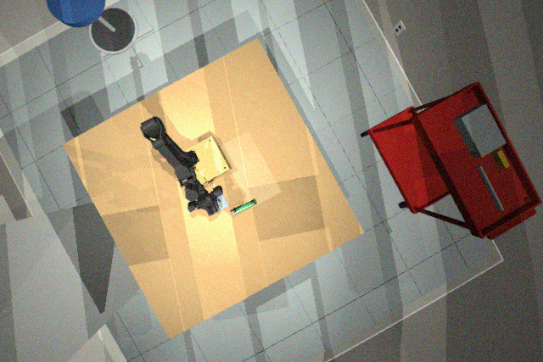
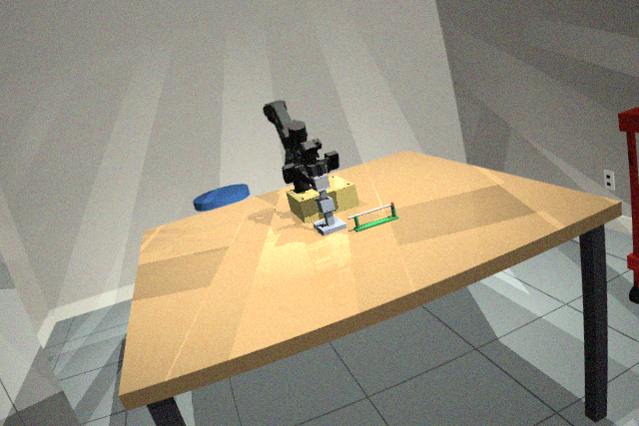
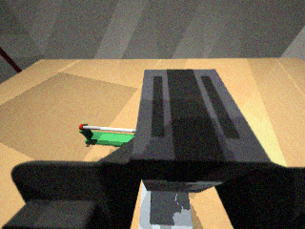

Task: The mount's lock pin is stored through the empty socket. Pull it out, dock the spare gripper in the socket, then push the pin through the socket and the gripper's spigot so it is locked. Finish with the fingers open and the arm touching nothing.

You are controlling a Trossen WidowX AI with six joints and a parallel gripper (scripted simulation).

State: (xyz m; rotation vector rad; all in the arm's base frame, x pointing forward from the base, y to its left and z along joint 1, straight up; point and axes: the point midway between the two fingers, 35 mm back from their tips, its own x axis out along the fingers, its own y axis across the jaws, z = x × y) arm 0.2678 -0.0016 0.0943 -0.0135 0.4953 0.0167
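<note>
Now: gripper tip 130 mm above the green cradle, 120 mm to the right of it and 80 mm short of it. The rest, counted from my gripper tip: socket 110 mm below, 20 mm behind; spare gripper 10 mm behind.
</note>
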